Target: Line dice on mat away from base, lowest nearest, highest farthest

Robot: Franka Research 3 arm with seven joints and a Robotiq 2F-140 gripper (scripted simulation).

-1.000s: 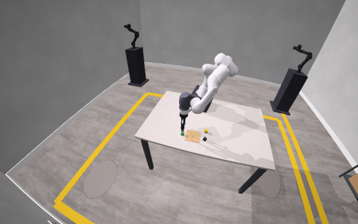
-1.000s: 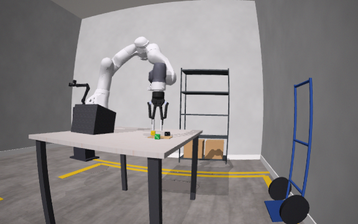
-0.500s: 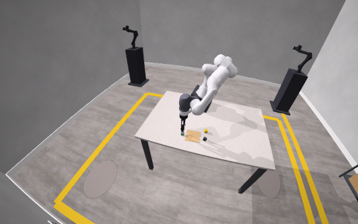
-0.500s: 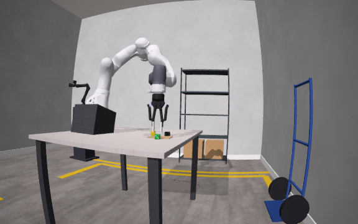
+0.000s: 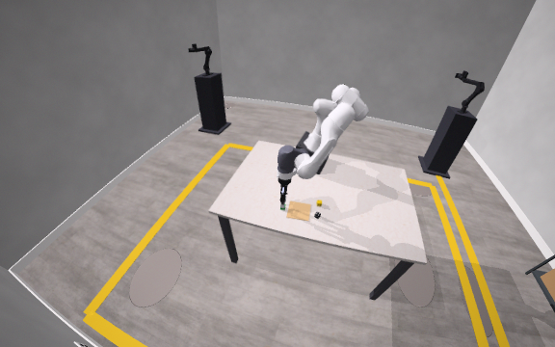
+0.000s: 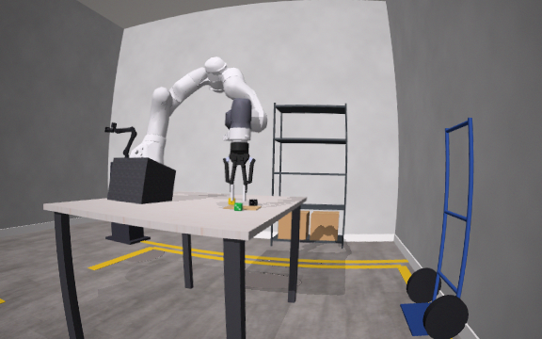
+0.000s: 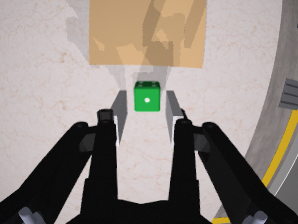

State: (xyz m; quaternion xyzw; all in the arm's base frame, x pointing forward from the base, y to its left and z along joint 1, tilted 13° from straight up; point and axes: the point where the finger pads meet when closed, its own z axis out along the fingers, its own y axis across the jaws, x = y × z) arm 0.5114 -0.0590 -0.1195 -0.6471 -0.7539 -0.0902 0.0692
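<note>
Now: the green die 6 cm below my hand. The rest, counted from my hand: yellow die (22 cm to the left, 11 cm behind, 6 cm below); then black die (22 cm to the left, 6 cm below, 1 cm behind); then tan mat (10 cm to the left, 7 cm below, 2 cm behind).
</note>
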